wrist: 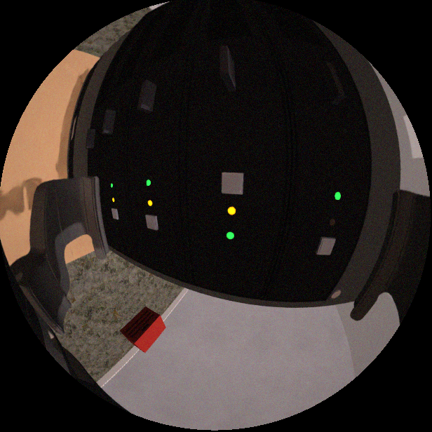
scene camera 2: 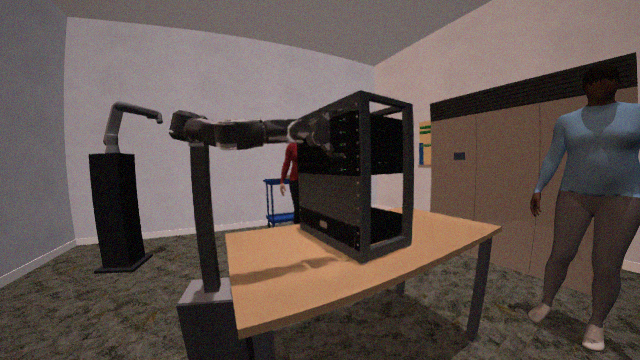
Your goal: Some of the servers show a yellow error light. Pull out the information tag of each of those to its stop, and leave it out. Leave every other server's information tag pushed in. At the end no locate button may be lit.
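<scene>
The rack [scene camera 2: 365,200] [wrist: 384,125] stands on the table, its dark server fronts facing my arm. In the wrist view three servers show yellow lights, a large one [wrist: 231,210] near the middle and two smaller ones [wrist: 150,203] [wrist: 113,199] to its left. The server at the right has a green light [wrist: 337,196] and a dark, unlit spot [wrist: 332,222]. Pale squares [wrist: 233,183] [wrist: 152,222] [wrist: 326,246] beside the lights look unlit. Dark raised tabs [wrist: 227,67] [wrist: 147,95] show higher up; which parts are information tags is unclear. My gripper [scene camera 2: 329,144] [wrist: 202,242] is open before the upper servers, holding nothing.
The wooden table [scene camera 2: 280,295] carries the rack. A person in blue [scene camera 2: 600,145] stands at the right, and one in red [scene camera 2: 290,162] is partly hidden behind the rack. A blue cart [scene camera 2: 278,218] and a black pedestal [scene camera 2: 117,210] stand behind. A red box [wrist: 150,336] shows below the rack in the wrist view.
</scene>
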